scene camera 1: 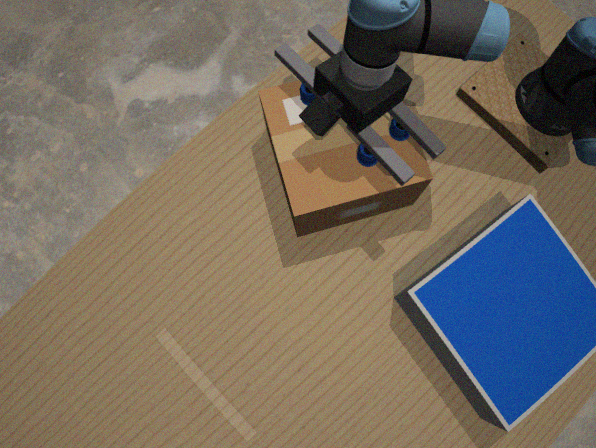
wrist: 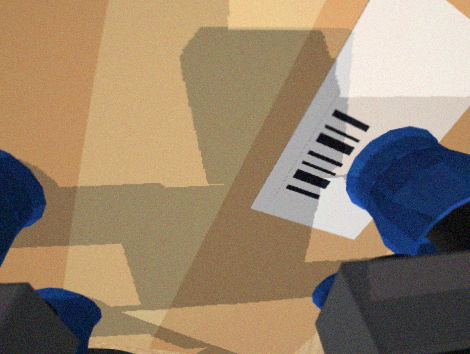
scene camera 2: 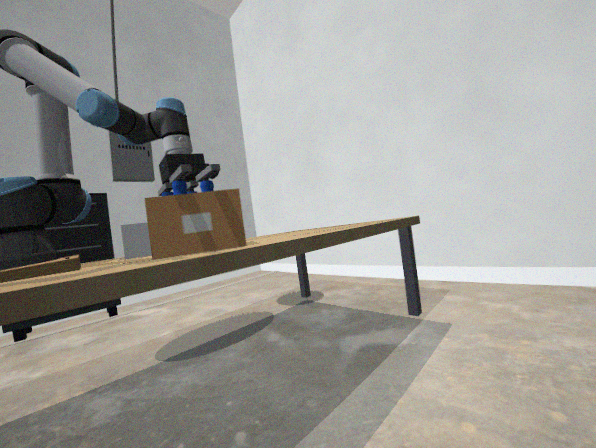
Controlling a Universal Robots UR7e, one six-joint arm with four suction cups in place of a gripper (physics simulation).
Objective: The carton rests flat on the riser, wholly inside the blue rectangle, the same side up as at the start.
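The brown carton (scene camera 1: 323, 191) (scene camera 2: 221, 213) (wrist: 146, 105) sits flat on the wooden table (scene camera 1: 207, 267) (scene camera 2: 323, 233), a white barcode label (scene camera 1: 292, 111) (wrist: 374, 63) on its top face. My suction gripper (scene camera 1: 358, 116) (scene camera 2: 187, 184) is right on top of it, the blue cups pressed onto the top face; one cup (wrist: 384, 186) shows in the wrist view beside the barcode. The blue rectangle (scene camera 1: 474, 302) with its white border lies on the dark riser (scene camera 1: 425, 329) at the right of the carton, a gap of bare table between them.
A pale strip (scene camera 1: 205, 382) is marked on the table at the lower left. A brown board (scene camera 1: 496, 98) lies at the upper right. The table edge runs behind the carton above the concrete floor. A black cabinet (scene camera 2: 92, 227) stands behind the table.
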